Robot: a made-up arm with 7 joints.
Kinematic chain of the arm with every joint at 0, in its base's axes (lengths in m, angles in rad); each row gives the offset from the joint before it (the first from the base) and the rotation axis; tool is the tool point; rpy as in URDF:
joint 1: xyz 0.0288 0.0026 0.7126 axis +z
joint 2: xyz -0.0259 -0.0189 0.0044 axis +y
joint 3: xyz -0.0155 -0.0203 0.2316 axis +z
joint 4: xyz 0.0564 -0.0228 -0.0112 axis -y
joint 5: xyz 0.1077 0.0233 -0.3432 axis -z
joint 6: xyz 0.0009 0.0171 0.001 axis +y
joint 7: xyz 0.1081 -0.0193 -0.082 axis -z
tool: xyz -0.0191 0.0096 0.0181 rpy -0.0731 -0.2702 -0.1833
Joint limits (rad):
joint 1: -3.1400..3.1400
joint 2: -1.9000..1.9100
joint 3: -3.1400..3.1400
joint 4: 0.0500..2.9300
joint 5: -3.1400..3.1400
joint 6: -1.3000..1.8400
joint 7: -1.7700..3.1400
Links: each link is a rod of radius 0.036 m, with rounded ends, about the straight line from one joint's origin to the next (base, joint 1, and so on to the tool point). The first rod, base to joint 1, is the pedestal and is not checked.
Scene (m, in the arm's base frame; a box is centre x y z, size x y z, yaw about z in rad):
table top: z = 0
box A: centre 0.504 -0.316 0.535 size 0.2 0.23 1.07 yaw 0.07
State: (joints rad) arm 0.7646 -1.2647 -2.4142 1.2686 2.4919 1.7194 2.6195
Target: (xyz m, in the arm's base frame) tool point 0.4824 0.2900 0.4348
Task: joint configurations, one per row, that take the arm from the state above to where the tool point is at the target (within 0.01 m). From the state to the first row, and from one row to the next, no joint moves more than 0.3 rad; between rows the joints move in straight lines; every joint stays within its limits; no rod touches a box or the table.
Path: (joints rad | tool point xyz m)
1: 0.9351 -1.4765 -2.5913 1.3937 2.4166 1.5967 2.7146 | 0.1097 -0.5022 0.2896
2: 1.1057 -1.6882 -2.7683 1.5188 2.3412 1.4740 2.8097 | 0.1391 -0.3873 0.1776
3: 1.2762 -1.9000 -2.9454 1.6438 2.2659 1.3513 2.9047 | 0.1315 -0.2521 0.0954
4: 1.4966 -1.8030 -2.7832 1.3921 2.5267 1.4382 2.7741 | 0.2766 -0.1898 0.1450
5: 1.7170 -1.7061 -2.6210 1.1403 2.7876 1.5251 2.6435 | 0.3776 -0.0746 0.2129
6: 1.9919 -1.8030 -2.3561 1.1055 2.6447 1.5508 2.6335 | 0.4745 0.1091 0.3090
7: 2.2668 -1.9000 -2.0912 1.0707 2.5018 1.5765 2.6236 | 0.4824 0.2900 0.4348

